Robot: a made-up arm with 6 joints.
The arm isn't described. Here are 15 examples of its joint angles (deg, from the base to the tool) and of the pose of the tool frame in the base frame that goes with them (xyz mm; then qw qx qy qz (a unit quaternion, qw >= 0)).
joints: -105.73 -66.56 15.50 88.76 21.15 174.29
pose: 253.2 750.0 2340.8 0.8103 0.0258 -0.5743 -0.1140
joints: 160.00 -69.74 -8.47 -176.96 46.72 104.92
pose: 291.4 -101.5 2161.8 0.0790 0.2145 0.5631 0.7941
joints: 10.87 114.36 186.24 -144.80 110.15 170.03
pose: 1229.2 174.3 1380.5 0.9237 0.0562 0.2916 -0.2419
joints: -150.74 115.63 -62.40 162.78 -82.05 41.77
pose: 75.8 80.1 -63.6 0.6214 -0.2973 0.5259 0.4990
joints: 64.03 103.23 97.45 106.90 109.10 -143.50
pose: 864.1 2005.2 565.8 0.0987 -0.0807 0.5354 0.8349
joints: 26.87 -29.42 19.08 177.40 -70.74 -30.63
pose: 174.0 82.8 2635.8 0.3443 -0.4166 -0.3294 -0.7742
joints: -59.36 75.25 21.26 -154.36 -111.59 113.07
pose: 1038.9 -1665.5 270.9 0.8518 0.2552 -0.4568 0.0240
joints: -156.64 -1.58 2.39 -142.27 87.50 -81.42
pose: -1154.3 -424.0 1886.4 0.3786 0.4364 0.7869 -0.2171
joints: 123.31 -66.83 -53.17 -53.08 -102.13 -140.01
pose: -227.0 186.1 1498.3 0.4004 -0.1763 0.8718 -0.2205
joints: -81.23 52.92 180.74 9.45 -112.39 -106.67
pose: 8.9 -168.9 2080.1 0.4647 0.5309 -0.6358 -0.3132
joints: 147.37 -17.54 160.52 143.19 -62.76 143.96
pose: 1150.8 -666.0 1385.0 0.6294 -0.6710 0.1838 0.3461
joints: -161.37 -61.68 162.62 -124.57 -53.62 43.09
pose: 1325.3 368.4 157.2 0.3315 -0.7389 0.5222 0.2673
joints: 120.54 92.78 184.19 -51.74 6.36 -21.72
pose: -428.2 745.0 1891.2 0.1043 -0.7418 -0.0684 -0.6590
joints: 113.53 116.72 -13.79 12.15 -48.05 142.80
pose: -117.4 313.5 -714.7 0.8460 0.2304 -0.1064 -0.4689
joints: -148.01 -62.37 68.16 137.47 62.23 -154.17
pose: 1378.9 782.3 1962.1 0.4300 -0.6259 0.0408 -0.6494
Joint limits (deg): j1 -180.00..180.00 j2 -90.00..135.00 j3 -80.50..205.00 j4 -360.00..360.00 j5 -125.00..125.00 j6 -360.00..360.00
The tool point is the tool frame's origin. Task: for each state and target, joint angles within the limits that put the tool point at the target. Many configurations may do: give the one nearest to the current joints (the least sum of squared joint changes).
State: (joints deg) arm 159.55 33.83 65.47 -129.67 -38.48 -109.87
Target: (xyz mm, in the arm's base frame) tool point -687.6 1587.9 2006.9
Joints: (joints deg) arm 111.56 26.33 34.32 -128.64 -39.70 -109.87
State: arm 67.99 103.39 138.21 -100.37 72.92 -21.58
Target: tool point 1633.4 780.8 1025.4
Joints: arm 28.97 120.75 155.13 -99.22 77.99 -21.58
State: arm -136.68 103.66 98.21 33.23 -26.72 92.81
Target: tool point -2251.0 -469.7 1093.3
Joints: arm -167.62 87.49 94.99 34.02 -22.41 92.81
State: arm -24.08 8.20 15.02 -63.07 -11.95 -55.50
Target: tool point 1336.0 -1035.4 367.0
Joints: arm -38.44 50.94 -8.81 -62.67 -11.42 -55.50
